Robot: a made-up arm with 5 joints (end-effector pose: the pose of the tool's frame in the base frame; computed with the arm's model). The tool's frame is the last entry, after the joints.
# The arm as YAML. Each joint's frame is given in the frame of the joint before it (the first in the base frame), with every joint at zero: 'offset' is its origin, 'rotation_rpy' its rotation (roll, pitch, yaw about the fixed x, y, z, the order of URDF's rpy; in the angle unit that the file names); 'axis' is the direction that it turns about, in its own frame. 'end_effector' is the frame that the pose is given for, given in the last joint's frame.
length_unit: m
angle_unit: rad
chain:
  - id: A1
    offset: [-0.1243, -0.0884, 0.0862]
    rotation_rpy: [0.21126, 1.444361, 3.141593]
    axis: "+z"
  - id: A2
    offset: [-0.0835, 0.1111, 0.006]
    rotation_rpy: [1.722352, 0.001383, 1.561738]
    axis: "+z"
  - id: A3
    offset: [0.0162, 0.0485, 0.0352]
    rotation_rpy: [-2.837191, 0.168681, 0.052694]
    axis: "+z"
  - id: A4
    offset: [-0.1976, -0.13, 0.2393]
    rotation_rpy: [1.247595, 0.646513, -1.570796]
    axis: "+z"
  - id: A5
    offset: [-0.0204, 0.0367, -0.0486]
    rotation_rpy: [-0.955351, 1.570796, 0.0]
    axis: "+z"
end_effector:
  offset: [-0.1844, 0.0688, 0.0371]
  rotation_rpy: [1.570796, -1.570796, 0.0]
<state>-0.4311 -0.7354 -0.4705 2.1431 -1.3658</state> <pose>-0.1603 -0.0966 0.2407 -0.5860 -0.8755 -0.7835</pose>
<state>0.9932 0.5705 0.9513 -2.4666 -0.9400</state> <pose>-0.5138 -0.0220 0.1111 -2.0065 1.2812 0.5408</pose>
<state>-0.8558 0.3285 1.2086 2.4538 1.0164</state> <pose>-0.5637 -0.1337 0.3419 1.6238 -0.4790 0.9791</pose>
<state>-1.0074 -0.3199 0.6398 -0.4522 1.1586</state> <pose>-0.5617 -0.0624 0.0558 -0.0176 2.0681 -0.3084</pose>
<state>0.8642 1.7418 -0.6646 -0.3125 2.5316</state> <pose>0.0540 -0.0467 0.1245 -1.6900 0.5092 0.9830</pose>
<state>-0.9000 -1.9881 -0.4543 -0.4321 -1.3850</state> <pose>-0.3542 -0.6446 -0.0225 -2.2133 0.5386 2.1193</pose>
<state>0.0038 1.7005 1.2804 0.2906 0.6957</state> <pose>-0.0631 0.2905 0.3036 -0.2665 -2.2165 0.6841</pose>
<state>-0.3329 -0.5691 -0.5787 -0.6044 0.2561</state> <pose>-0.4333 0.0729 0.3915 0.3313 2.3816 0.2924</pose>
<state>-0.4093 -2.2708 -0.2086 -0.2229 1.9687</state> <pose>-0.2374 -0.4520 -0.0262 -0.5897 0.8906 -0.6863</pose>
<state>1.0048 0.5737 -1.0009 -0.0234 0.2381</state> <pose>0.1333 0.3036 0.1111 1.3787 1.7877 -1.0374</pose>
